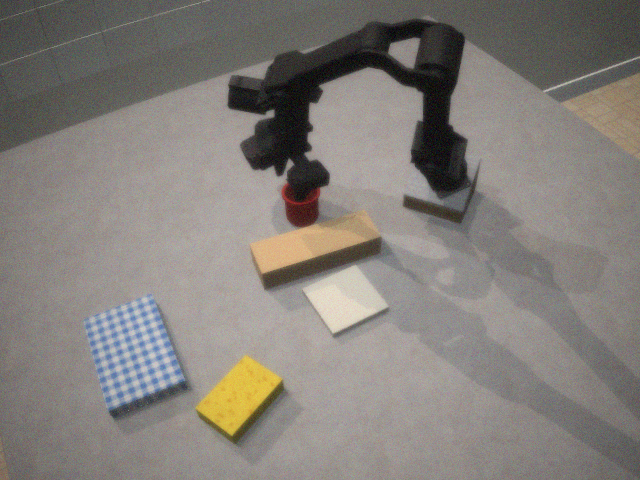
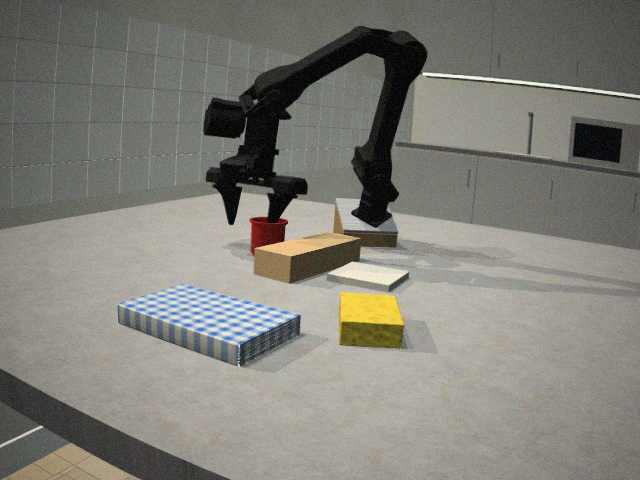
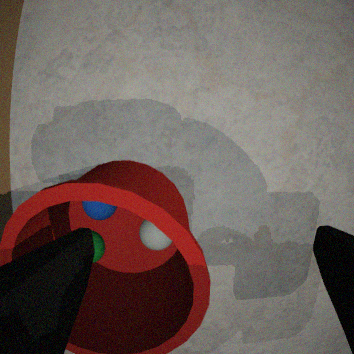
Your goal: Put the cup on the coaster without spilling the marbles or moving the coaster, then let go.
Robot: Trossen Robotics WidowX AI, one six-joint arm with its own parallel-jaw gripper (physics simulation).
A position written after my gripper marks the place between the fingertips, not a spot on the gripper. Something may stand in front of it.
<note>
In view: my gripper (image 2: 249,228), a long wooden block (image 1: 307,251), a red cup (image 1: 304,214) and a pale square coaster (image 1: 345,300).
The long wooden block shows as well in image 2 (image 2: 290,261). The red cup also shows in image 2 (image 2: 262,233) and in image 3 (image 3: 133,292). The pale square coaster also shows in image 2 (image 2: 384,279). Image 3 misses the pale square coaster: it is out of frame.
</note>
